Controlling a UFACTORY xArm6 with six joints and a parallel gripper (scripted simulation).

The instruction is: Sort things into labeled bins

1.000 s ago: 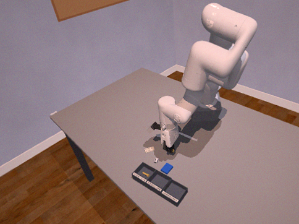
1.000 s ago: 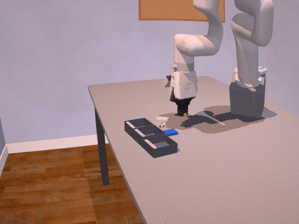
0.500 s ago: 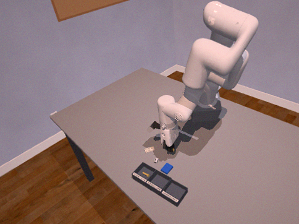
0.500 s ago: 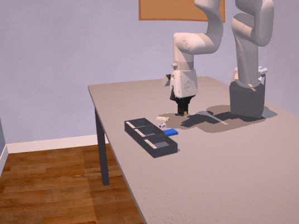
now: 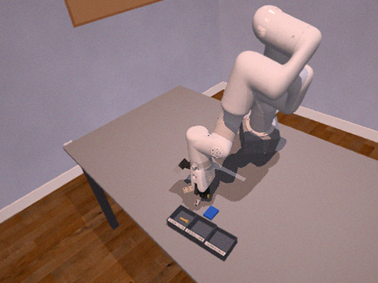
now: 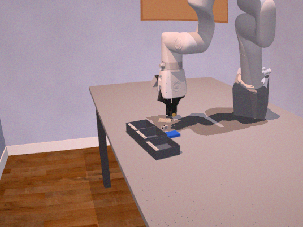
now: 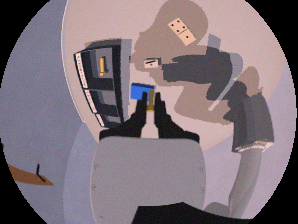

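Right now my hand is 8 cm above the blue block, 4 cm to the right of it and 1 cm short of it. The rest, counted from my hand: cream domino 12 cm to the right, 8 cm below, 1 cm ahead.
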